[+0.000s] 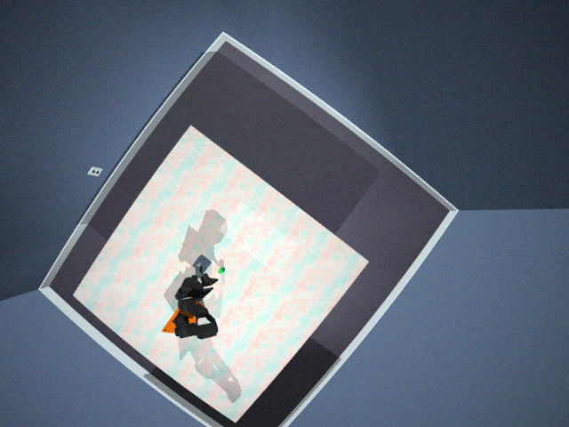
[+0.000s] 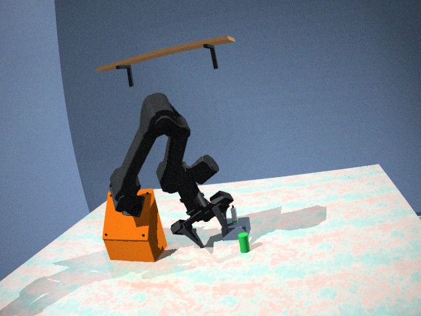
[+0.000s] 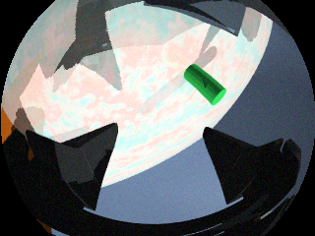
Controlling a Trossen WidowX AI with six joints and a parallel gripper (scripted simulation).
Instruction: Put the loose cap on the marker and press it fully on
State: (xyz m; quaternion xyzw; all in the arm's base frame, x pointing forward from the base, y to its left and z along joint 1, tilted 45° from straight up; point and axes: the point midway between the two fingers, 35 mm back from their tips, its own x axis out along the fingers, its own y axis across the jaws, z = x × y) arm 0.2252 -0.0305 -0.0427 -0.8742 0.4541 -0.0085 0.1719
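Right now my gripper tip is 7 cm short of the green cap, 3 cm to the right of it and 2 cm above it. The rest, counted from my gripper tip: grey holder block: 13 cm to the left, 3 cm below, 2 cm ahead.
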